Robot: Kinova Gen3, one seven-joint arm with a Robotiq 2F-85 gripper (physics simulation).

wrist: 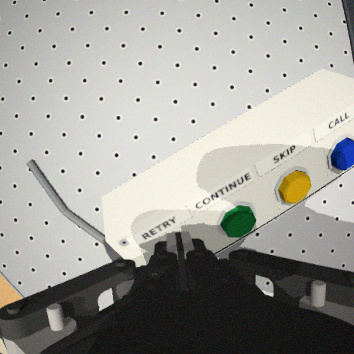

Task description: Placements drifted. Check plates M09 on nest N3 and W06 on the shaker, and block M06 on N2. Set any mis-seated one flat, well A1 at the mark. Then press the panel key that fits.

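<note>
The cream key panel (160, 175) lies slanted across the view. Its green key (238, 221) is under the label CONTINUE, its yellow key (294, 187) under SKIP and its blue key (344, 154) under CALL, at the right edge. The label RETRY (159, 228) shows at the panel's left end; the key under it is hidden behind the fingers. My gripper (178, 247) is shut and empty, its fingertips over the RETRY end of the panel, left of the green key. Whether the tips touch anything cannot be told. The plates, the block, the nests and the shaker cannot be made out.
A grey bent cable (64, 207) runs from the panel's left end over the perforated board (100, 90). A dark edge (349, 25) shows at the top right, and an orange-tan surface (9, 292) at the lower left. Shadows of the gripper fall across the panel.
</note>
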